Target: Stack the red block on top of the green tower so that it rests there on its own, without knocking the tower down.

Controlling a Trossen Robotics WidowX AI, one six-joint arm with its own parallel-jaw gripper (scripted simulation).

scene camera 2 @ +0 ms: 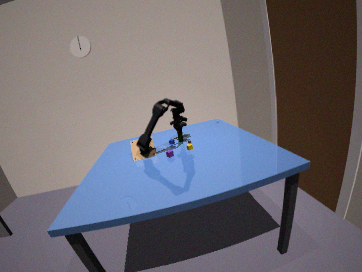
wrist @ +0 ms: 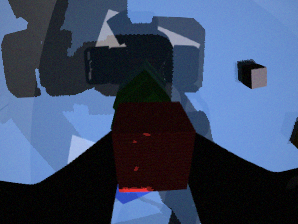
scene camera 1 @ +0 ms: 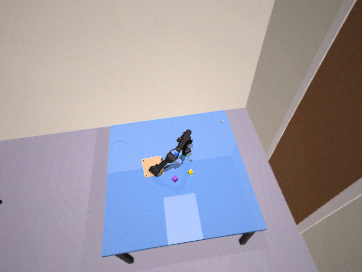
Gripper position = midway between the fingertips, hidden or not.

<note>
My gripper (wrist: 150,136) holds a red block.
</note>
